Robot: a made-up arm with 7 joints. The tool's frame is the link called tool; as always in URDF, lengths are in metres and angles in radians. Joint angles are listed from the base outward. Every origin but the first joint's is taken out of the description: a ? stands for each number. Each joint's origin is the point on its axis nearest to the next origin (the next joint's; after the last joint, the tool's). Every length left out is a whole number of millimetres.
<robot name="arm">
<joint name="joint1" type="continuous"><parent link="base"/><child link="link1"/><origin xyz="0 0.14 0" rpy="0 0 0"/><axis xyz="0 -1 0"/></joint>
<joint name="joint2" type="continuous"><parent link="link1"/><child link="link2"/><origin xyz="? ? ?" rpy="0 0 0"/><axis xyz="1 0 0"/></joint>
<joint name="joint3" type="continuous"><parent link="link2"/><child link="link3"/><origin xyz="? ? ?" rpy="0 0 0"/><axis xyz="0 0 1"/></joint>
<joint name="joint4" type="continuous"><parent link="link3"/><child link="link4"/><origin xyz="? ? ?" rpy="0 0 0"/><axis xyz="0 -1 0"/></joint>
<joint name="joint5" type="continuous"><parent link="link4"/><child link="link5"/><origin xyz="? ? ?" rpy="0 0 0"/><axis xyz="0 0 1"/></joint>
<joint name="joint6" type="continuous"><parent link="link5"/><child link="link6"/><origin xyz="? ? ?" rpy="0 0 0"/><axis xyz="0 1 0"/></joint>
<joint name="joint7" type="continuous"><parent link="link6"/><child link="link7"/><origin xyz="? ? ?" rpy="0 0 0"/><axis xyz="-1 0 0"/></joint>
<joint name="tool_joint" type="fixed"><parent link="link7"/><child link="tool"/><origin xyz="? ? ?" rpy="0 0 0"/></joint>
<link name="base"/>
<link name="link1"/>
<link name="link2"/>
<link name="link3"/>
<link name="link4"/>
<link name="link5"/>
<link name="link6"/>
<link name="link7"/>
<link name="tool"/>
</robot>
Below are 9 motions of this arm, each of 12 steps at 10 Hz.
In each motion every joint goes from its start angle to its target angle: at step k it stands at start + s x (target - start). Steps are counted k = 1, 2, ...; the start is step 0. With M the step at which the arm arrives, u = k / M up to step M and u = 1 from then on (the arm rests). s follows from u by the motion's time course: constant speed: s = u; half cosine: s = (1 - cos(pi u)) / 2; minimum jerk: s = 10 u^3 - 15 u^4 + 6 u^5.
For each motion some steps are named. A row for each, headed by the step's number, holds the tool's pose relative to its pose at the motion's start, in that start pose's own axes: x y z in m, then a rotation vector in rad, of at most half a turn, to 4 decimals.
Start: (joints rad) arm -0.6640 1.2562 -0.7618 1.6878 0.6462 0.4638 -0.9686
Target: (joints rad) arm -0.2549 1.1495 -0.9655 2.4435 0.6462 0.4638 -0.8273
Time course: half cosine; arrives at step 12
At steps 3, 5, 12:
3: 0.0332 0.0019 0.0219 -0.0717 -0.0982 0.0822
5: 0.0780 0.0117 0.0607 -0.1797 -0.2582 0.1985
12: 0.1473 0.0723 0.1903 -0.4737 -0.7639 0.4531

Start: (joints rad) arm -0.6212 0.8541 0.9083 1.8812 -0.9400 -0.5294 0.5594
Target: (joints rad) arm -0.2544 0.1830 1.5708 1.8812 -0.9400 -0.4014 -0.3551
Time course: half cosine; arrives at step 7
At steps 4, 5, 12:
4: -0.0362 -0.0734 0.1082 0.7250 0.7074 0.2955
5: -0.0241 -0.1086 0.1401 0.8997 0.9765 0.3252
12: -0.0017 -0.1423 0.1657 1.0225 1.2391 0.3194

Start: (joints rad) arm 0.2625 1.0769 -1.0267 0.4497 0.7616 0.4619 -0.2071
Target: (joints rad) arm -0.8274 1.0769 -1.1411 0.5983 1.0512 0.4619 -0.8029
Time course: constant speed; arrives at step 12
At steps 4, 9, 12:
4: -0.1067 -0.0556 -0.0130 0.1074 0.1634 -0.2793
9: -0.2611 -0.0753 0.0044 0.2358 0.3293 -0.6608
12: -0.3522 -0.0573 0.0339 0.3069 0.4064 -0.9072

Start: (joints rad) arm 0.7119 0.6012 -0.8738 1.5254 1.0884 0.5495 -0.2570
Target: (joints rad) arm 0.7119 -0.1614 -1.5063 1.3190 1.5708 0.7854 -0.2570
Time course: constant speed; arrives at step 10
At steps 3, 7, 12:
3: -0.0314 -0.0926 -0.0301 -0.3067 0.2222 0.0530
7: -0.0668 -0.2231 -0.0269 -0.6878 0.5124 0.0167
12: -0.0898 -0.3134 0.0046 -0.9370 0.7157 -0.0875

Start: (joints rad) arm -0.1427 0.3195 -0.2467 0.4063 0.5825 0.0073 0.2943
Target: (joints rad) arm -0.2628 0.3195 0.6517 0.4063 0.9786 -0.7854 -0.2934
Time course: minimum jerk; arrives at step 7
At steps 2, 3, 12:
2: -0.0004 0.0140 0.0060 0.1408 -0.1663 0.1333
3: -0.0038 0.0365 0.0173 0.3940 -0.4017 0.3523
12: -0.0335 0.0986 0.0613 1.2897 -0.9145 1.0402

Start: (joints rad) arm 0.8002 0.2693 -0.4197 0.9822 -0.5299 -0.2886 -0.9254
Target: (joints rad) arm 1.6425 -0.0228 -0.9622 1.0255 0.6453 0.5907 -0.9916
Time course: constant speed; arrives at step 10
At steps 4, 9, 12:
4: 0.1272 -0.0232 -0.0892 0.0870 0.2478 0.2093
9: 0.3007 -0.0044 -0.1433 -0.1547 0.4290 0.3366
12: 0.3337 0.0032 -0.1451 -0.2312 0.4406 0.3257

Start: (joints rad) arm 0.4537 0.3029 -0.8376 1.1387 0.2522 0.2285 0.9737
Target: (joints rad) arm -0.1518 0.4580 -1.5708 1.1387 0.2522 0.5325 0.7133
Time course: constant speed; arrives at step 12
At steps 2, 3, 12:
2: -0.0475 -0.0369 -0.0347 -0.0886 0.1348 0.1114
3: -0.0706 -0.0590 -0.0498 -0.1358 0.2029 0.1626
12: -0.2190 -0.3421 -0.0957 -0.6620 0.8035 0.4525

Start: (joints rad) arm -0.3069 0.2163 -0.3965 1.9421 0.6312 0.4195 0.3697
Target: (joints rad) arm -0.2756 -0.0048 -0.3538 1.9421 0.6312 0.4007 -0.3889
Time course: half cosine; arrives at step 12
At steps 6, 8, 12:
6: 0.0121 -0.0067 -0.0095 0.3582 -0.1017 0.0630
8: 0.0183 -0.0101 -0.0138 0.5364 -0.1431 0.1100
12: 0.0246 -0.0134 -0.0177 0.7137 -0.1766 0.1666

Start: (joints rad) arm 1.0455 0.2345 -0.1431 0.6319 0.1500 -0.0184 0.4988
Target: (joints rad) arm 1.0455 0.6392 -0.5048 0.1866 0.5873 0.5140 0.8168
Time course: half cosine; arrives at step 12
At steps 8, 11, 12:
8: -0.0880 0.1019 0.1033 0.0436 0.6068 0.4267
11: -0.1039 0.1344 0.1542 0.1166 0.7310 0.6048
12: -0.1048 0.1367 0.1583 0.1230 0.7384 0.6184

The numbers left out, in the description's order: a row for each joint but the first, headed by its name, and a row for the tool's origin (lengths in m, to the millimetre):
joint2: 0 0 0
joint3: 0 0 -0.212
joint4: 0 0 0
joint5: 0 0 -0.293
joint6: 0 0 0
joint7: 0 0 0
tool: 0 0 0

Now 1 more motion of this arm.
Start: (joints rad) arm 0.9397 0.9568 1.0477 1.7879 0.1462 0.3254 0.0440
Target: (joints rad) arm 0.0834 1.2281 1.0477 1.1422 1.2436 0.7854 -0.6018
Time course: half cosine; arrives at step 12
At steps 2, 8, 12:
2: -0.0133 -0.0054 -0.0041 -0.0143 0.0829 0.0303
8: -0.1522 -0.0278 -0.0050 0.0352 1.0382 0.0402
12: -0.1961 -0.0183 0.0066 0.1233 1.3734 -0.0713

